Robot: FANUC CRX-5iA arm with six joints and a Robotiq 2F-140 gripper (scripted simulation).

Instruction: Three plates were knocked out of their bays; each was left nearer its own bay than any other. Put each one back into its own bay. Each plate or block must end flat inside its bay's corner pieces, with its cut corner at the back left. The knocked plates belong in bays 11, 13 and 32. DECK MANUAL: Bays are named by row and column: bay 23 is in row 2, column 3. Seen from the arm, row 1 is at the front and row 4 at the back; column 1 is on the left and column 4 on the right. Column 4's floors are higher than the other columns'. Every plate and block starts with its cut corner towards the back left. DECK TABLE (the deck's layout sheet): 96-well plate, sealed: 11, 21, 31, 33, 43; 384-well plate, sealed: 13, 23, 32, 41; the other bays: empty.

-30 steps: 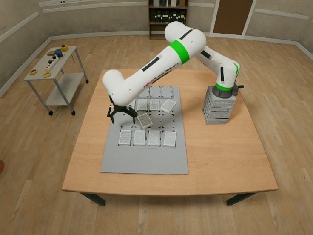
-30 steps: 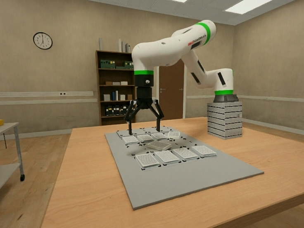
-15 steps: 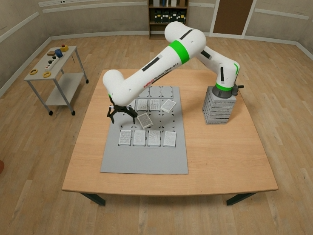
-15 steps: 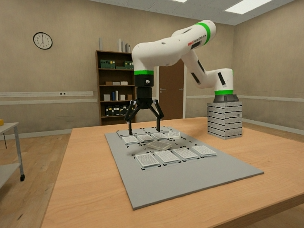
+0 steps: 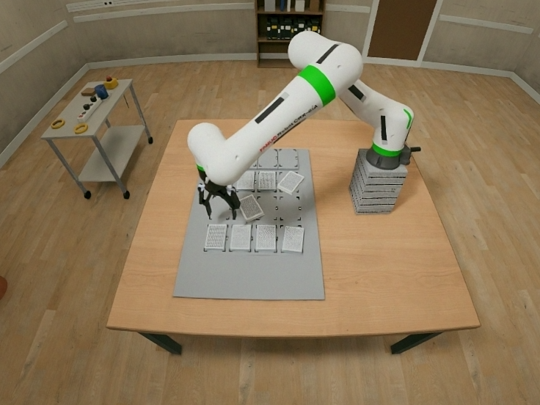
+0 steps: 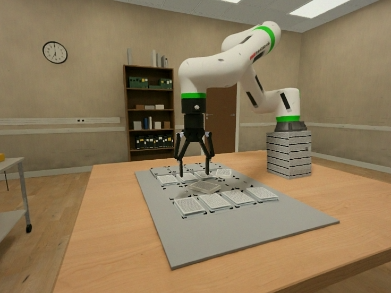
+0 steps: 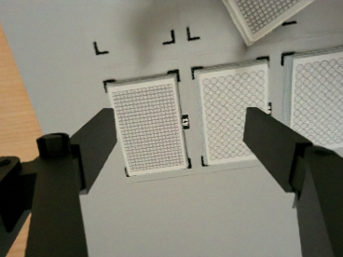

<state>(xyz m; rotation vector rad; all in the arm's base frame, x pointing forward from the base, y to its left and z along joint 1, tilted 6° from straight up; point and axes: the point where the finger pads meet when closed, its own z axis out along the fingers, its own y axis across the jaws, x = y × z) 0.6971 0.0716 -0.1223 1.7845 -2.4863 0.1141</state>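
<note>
Right now my hand is 28 cm past the sealed 96-well plate, 10 cm to the right of it and 13 cm above it.
</note>
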